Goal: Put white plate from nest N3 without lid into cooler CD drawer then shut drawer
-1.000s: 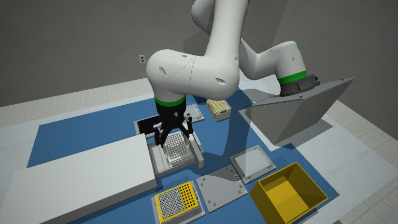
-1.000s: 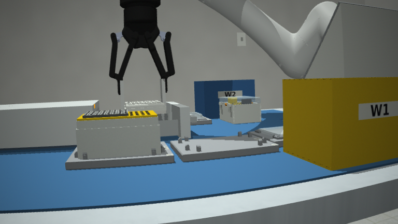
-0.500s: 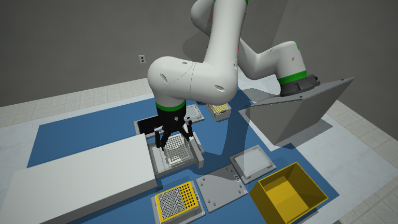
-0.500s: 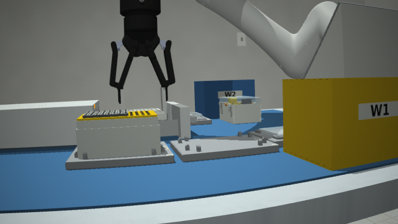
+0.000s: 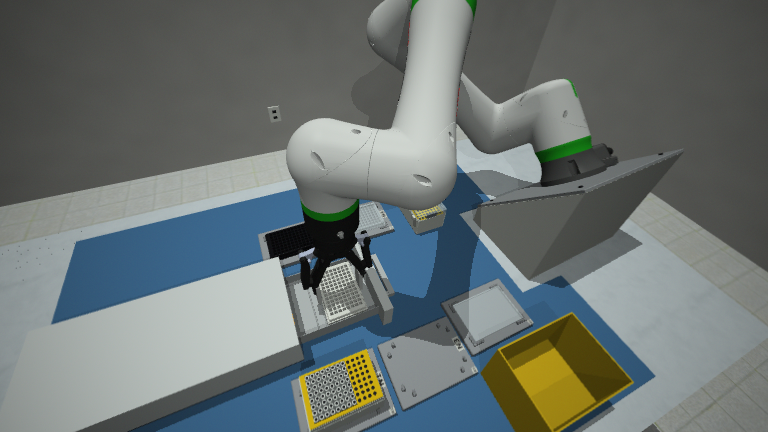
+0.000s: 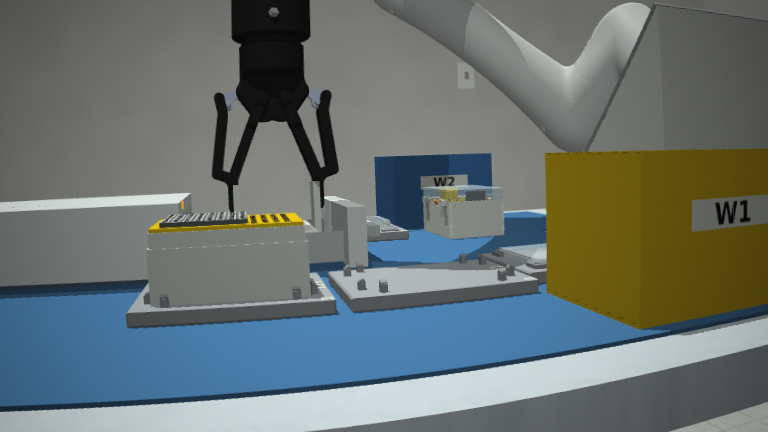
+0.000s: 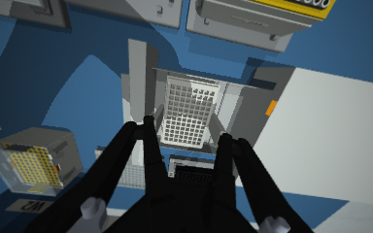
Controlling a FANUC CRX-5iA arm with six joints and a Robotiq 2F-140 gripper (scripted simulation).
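Right now my hand is 2 cm above the white plate. Round my hand: yellow tip box (6 cm ahead, 18 cm to the left); then black plate (5 cm ahead, 19 cm to the right, 4 cm below); then drawer (3 cm ahead, 3 cm below).
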